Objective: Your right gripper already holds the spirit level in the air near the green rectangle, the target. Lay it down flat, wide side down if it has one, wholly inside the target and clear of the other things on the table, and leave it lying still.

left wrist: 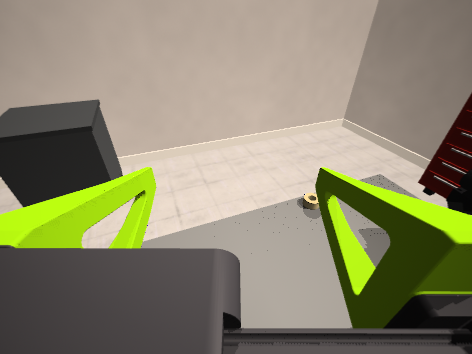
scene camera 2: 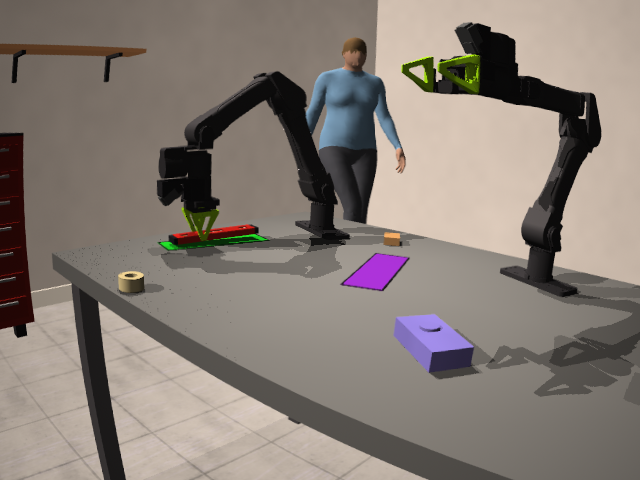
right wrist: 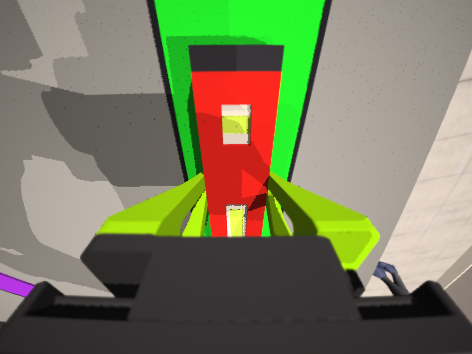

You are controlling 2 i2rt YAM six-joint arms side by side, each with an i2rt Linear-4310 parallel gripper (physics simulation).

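The red spirit level with black ends is level, wide side down, low over the green target. A small gap seems to remain beneath it. It runs along the target; in the right wrist view its far end lies between the target's dark side edges. Its near end is hidden there by the gripper body. My right gripper points down and is shut on the level near its middle. My left gripper is open and empty, high above the table, away from the target.
A tan ring stands near the table edge. A purple rectangle lies mid-table, with an orange block behind it. A lavender box with a round knob sits in front. A person stands behind the table.
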